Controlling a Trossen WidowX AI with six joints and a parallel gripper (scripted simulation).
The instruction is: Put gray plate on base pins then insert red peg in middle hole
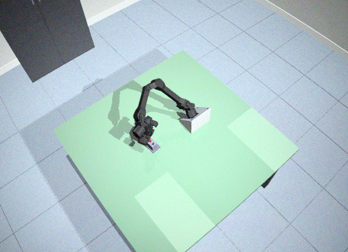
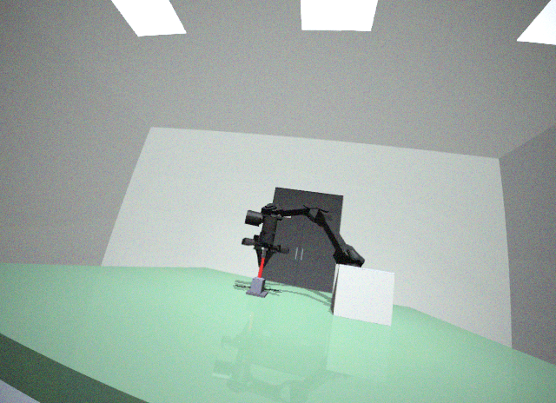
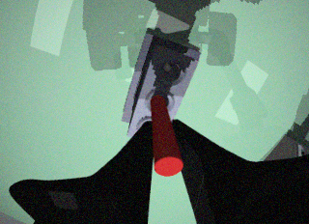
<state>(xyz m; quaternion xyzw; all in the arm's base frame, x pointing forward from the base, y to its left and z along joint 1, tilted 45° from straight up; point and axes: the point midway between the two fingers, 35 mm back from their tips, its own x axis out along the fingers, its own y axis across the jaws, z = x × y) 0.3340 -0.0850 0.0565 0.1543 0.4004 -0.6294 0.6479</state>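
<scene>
Now: the red peg right at my gripper tip. The rest, counted from my gripper tip: gray plate 50 mm below.
</scene>
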